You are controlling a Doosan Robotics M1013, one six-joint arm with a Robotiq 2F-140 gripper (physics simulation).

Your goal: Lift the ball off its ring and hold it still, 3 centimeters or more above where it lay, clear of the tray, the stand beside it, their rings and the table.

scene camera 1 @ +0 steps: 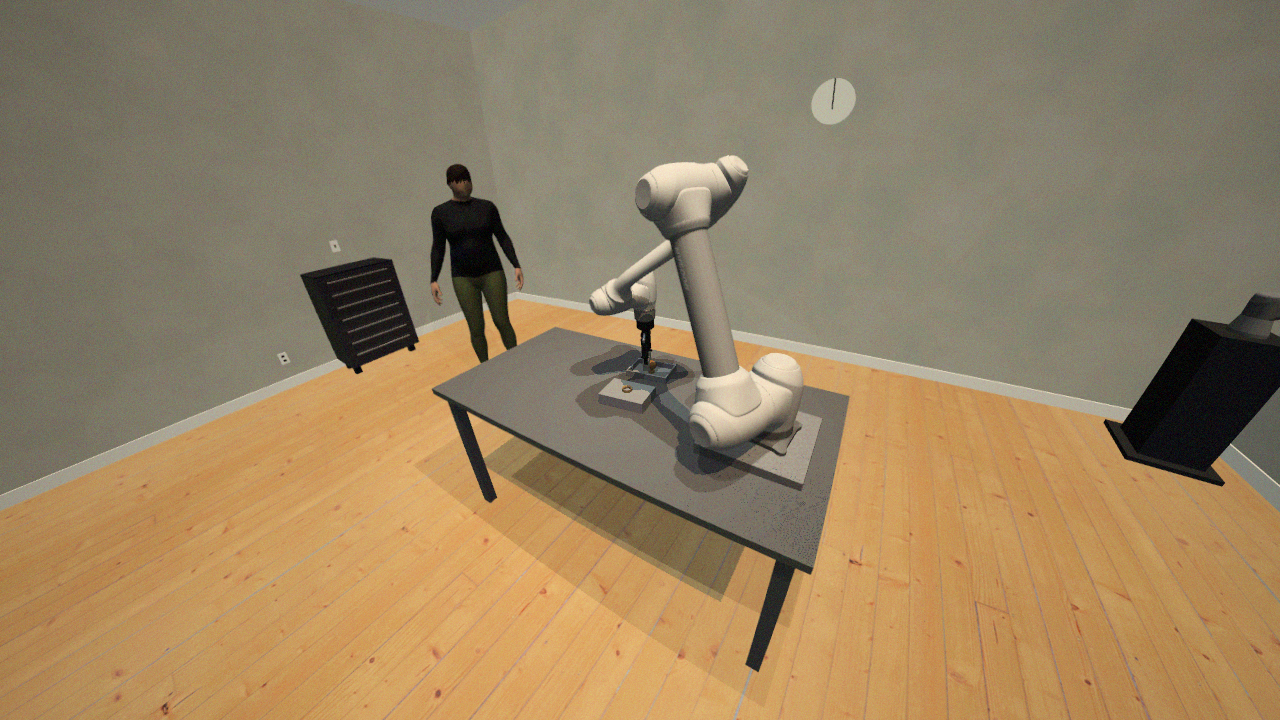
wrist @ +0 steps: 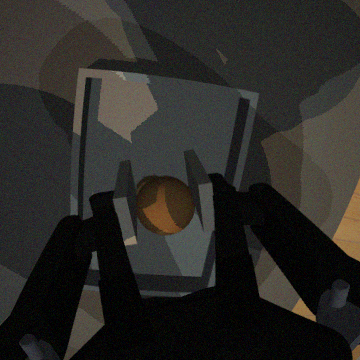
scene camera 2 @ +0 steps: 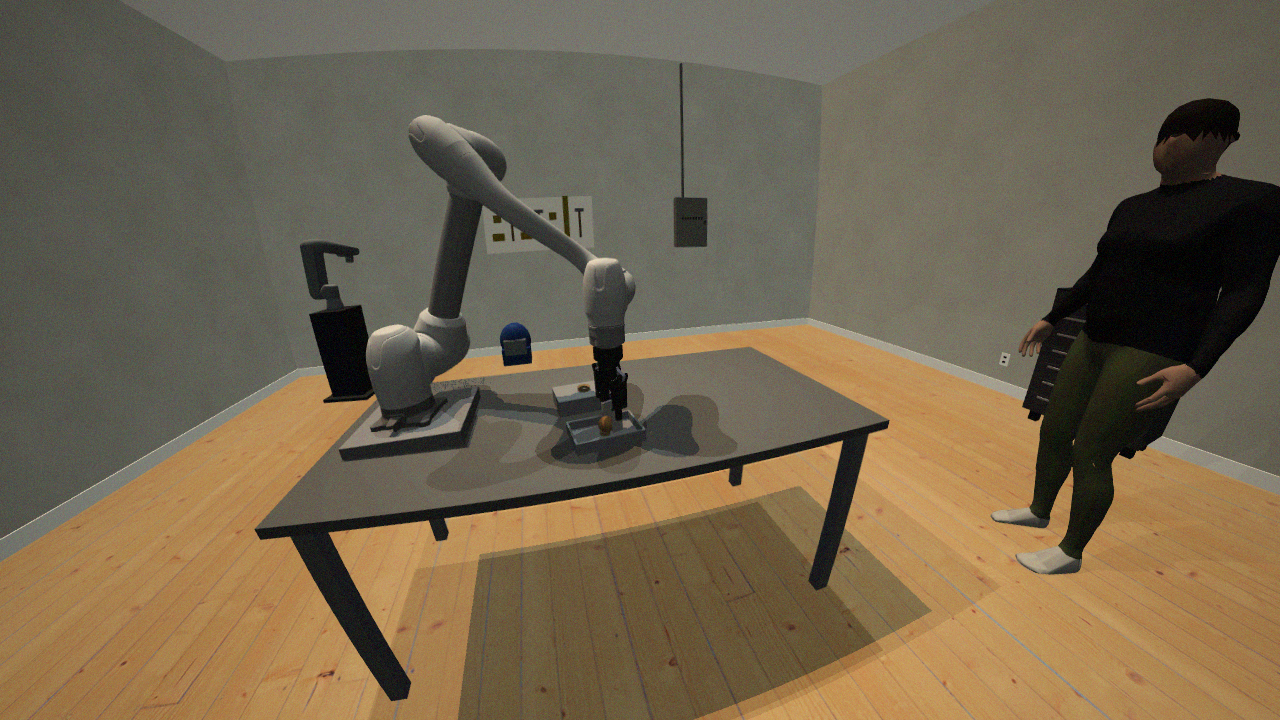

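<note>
The orange-brown ball [scene camera 1: 652, 365] [scene camera 2: 605, 421] [wrist: 169, 207] is low inside the grey tray [scene camera 2: 608, 439] [wrist: 76, 150]. My gripper [scene camera 1: 646, 361] [scene camera 2: 613, 412] [wrist: 159, 173] points down over the tray and is shut on the ball, with one pad close against each side in the wrist view. A piece of the ball's ring [wrist: 146, 182] shows past the ball's upper left edge in the wrist view. The rest of that ring is hidden under the ball. I cannot tell if the ball still touches it.
The pale stand [scene camera 1: 617, 402] [scene camera 2: 565, 393] with its own small ring stands beside the tray, on the side nearer the arm's base in scene camera 2. Both are on the dark table [scene camera 1: 554, 429] [scene camera 2: 769, 394]. A person [scene camera 1: 469, 237] [scene camera 2: 1172, 259] stands beyond the table.
</note>
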